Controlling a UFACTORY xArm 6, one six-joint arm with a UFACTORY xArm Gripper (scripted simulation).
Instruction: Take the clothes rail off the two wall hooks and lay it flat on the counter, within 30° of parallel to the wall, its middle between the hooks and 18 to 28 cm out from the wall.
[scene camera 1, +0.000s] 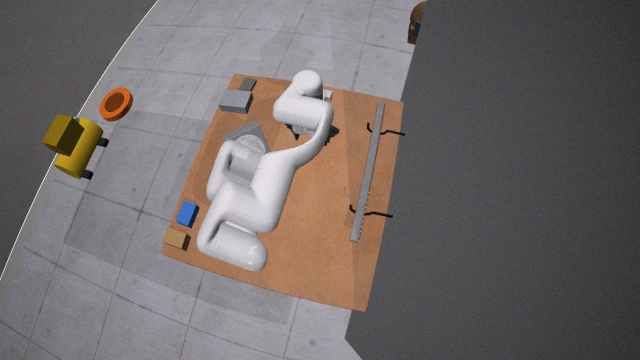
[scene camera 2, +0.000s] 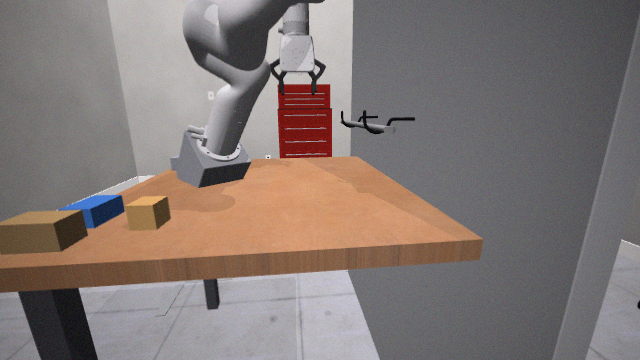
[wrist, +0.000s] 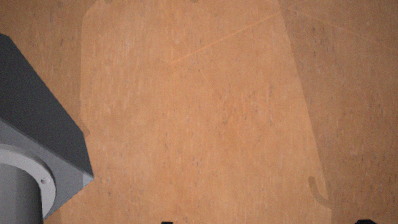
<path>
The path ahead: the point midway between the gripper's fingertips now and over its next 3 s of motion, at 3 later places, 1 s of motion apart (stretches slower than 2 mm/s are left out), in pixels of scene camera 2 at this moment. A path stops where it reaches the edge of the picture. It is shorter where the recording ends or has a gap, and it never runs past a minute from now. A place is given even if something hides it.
My gripper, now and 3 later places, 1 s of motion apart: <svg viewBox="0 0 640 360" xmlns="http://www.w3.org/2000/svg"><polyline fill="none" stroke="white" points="298,94 312,97 326,100 340,103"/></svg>
</path>
